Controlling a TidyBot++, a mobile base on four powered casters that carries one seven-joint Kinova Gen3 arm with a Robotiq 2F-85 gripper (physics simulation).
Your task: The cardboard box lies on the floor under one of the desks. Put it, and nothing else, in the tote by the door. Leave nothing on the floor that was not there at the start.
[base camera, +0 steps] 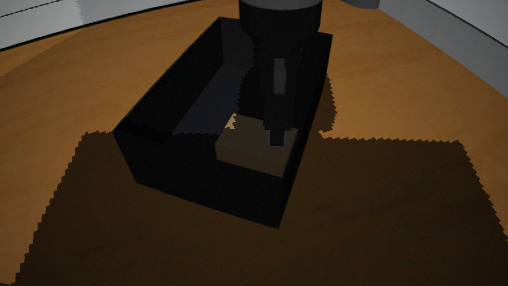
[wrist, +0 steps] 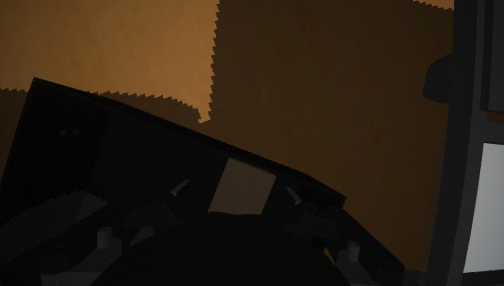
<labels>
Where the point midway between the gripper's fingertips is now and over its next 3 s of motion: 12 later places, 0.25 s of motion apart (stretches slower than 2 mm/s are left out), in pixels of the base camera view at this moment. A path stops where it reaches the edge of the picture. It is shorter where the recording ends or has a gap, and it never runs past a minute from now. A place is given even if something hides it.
My gripper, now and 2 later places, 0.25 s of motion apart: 276, 115; 277, 121; 281, 38
</labels>
